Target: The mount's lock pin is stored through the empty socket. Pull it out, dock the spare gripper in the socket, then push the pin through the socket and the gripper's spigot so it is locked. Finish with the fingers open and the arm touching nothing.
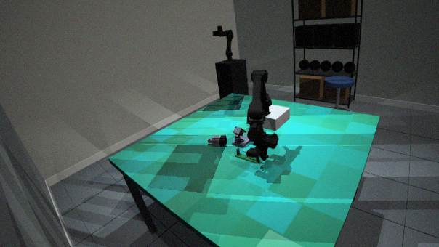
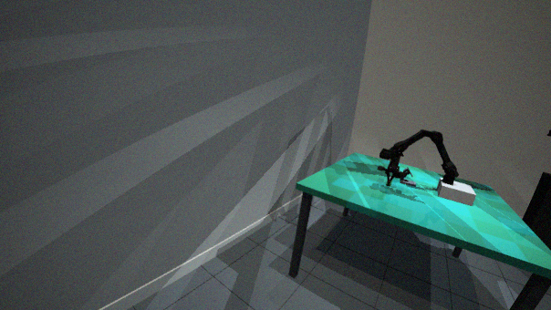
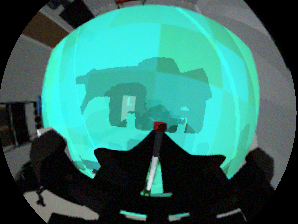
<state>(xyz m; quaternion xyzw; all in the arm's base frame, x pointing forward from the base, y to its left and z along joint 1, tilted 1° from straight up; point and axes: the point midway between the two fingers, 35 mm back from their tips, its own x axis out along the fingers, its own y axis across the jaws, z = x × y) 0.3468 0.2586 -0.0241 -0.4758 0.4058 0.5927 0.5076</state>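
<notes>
My gripper tip is now 10 cm to the left of the olive mount and 2 cm short of it. Round my gripper tip: spare gripper (35 cm to the right, 2 cm ahead); grey mount (23 cm to the right, 7 cm behind, 3 cm above).
</notes>
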